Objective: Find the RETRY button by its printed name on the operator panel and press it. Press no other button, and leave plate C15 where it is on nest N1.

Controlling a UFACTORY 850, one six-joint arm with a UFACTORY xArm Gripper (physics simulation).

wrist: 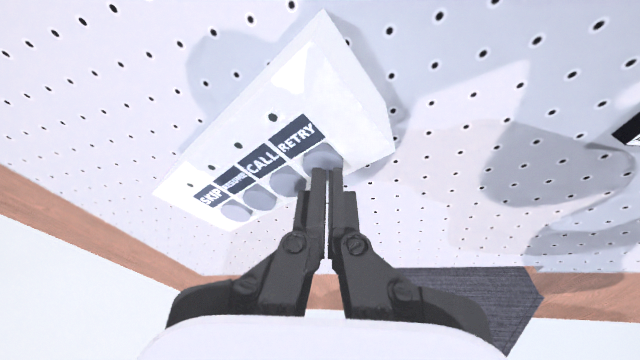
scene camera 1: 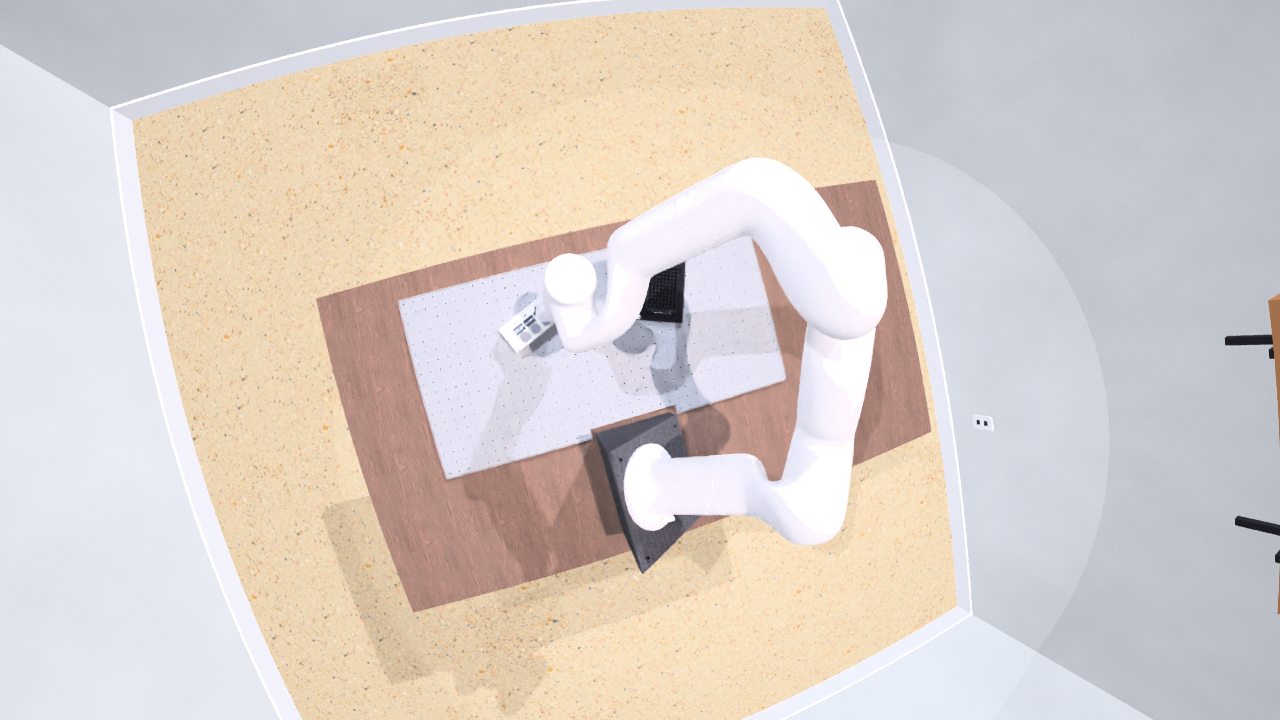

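The white operator panel (scene camera 1: 513, 337) (wrist: 345, 115) stands on the perforated board. In the wrist view its dark labels read SKIP, RESUME, CALL and RETRY, each beside a round grey button. The RETRY button (wrist: 322, 154) is the one nearest the panel's right end, beside the RETRY label (wrist: 299, 136). My gripper (wrist: 327, 186) is shut and empty. Its fingertips overlap the lower edge of the RETRY button in the wrist view; whether they touch it cannot be told. The CALL button (wrist: 286, 181) is just left of the fingers. Plate C15 and nest N1 cannot be made out.
The perforated board (scene camera 1: 501, 420) (wrist: 440, 235) lies on the brown wooden table (scene camera 1: 375, 429). A black rack-like object (scene camera 1: 663, 300) stands on the board under the arm. The arm's dark base plate (scene camera 1: 640, 429) (wrist: 480, 295) is at the board's near edge.
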